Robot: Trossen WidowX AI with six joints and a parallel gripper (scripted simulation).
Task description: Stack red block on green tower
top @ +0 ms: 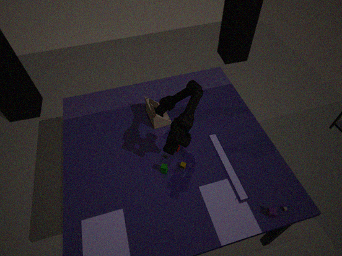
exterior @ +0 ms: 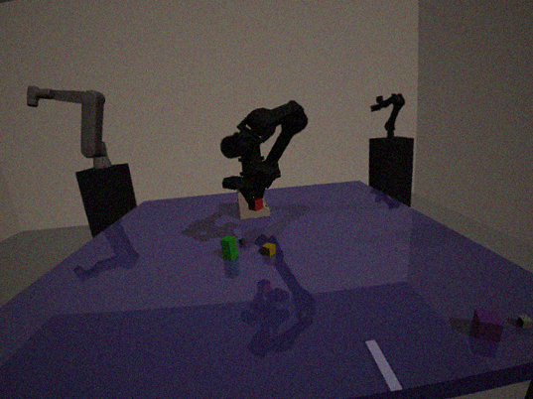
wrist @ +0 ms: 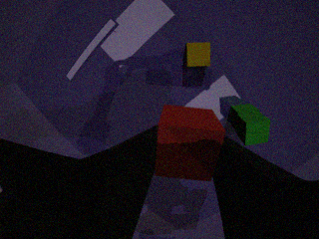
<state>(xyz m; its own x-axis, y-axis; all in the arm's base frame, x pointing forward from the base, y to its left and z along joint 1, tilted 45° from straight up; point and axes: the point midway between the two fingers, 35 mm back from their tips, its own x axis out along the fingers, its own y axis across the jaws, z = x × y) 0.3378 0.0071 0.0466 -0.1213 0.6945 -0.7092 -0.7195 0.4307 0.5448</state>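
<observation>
Now: gripper tip 120 mm above the yellow block, 50 mm short of it and 30 mm to the right of it. Also, from my gripper tip: magenta block 430 mm ahead, 400 mm to the left, 120 mm below; red block 10 mm above.
</observation>
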